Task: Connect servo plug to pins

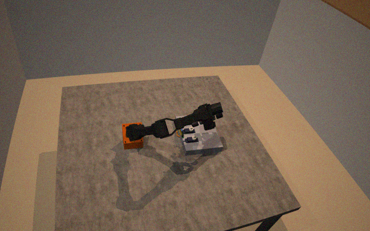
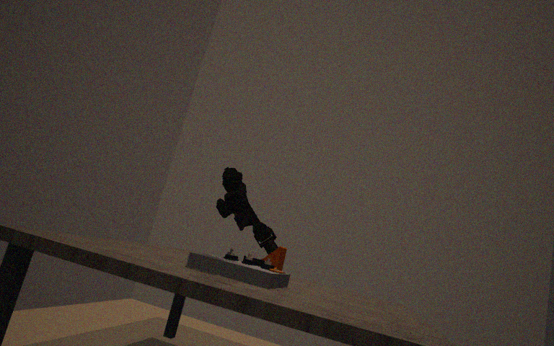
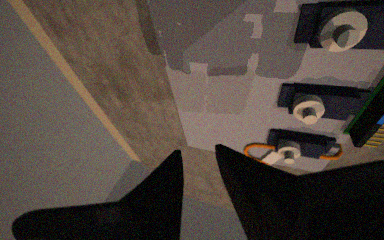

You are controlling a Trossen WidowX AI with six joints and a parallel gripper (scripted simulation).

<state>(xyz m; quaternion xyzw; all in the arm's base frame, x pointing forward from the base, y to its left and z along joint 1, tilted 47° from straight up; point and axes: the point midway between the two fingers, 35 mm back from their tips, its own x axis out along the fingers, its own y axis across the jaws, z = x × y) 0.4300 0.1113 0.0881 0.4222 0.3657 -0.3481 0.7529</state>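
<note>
Now: the blue band 15 cm behind my gripper tip, 1 cm to the left of it and 9 cm below it. The rest, counted from my gripper tip: grey printed holder: 1 cm ahead, 3 cm to the left, 14 cm below.
</note>
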